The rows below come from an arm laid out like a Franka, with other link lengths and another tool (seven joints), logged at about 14 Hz.
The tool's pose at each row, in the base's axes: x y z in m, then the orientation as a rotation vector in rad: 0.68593 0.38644 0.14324 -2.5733 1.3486 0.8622; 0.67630 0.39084 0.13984 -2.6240 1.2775 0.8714; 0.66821 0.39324 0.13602 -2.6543 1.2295 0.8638; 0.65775 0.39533 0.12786 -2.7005 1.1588 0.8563; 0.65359 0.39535 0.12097 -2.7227 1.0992 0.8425; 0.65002 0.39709 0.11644 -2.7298 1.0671 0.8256; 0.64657 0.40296 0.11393 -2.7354 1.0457 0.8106; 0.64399 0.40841 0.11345 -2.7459 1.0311 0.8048; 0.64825 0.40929 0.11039 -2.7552 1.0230 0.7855; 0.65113 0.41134 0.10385 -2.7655 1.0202 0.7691; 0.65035 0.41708 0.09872 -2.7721 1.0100 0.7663
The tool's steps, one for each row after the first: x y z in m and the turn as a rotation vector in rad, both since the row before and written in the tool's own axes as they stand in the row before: -0.00564 0.00439 0.00852 -0.0303 0.0083 -0.0498; -0.00356 0.00391 0.00761 -0.0115 0.0102 -0.0344; -0.00249 0.00498 0.01222 -0.0215 0.0149 -0.0496; 0.00127 0.00189 0.00772 -0.0028 0.0082 -0.0419; -0.00081 0.00054 0.00594 0.0064 0.0069 -0.0235; -0.00432 -0.00241 0.00531 0.0051 0.0070 -0.0161; -0.00458 -0.00251 0.00306 -0.0042 0.0057 -0.0104; 0.00374 -0.00366 0.00097 0.0020 0.0130 -0.0073; 0.00392 -0.00395 0.00493 -0.0009 0.0127 -0.0034; -0.00134 -0.00436 0.00625 -0.0029 0.0031 -0.0071
